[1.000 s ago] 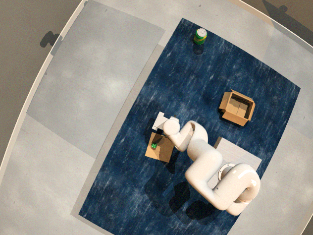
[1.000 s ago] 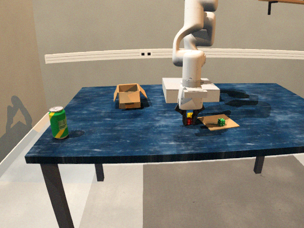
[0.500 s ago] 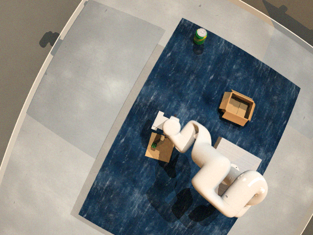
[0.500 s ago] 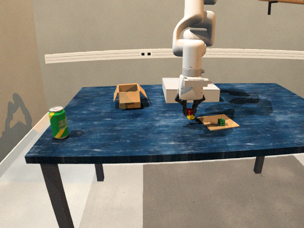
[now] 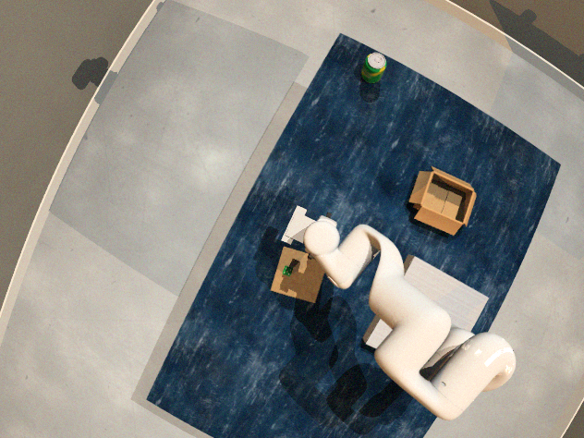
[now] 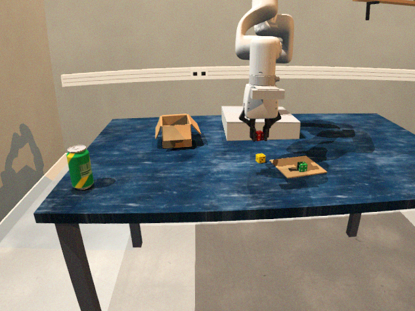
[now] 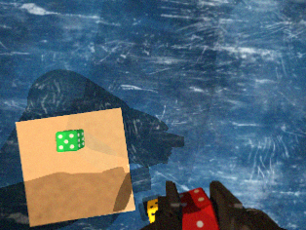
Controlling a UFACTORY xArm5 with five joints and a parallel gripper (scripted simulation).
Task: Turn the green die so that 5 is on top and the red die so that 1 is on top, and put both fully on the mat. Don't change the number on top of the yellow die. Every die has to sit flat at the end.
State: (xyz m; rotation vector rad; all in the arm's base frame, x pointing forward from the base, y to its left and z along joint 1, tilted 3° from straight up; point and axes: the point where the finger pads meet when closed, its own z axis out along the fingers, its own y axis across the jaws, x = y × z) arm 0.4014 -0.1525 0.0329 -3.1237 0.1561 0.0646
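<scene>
Now: the mat 10 mm ahead of my hand, 130 mm to the left of it and 120 mm below it. Round my hand: red die: 10 mm behind, 10 mm below; then yellow die: 60 mm behind, 30 mm to the left, 110 mm below; then green die: 50 mm ahead, 130 mm to the left, 100 mm below.
</scene>
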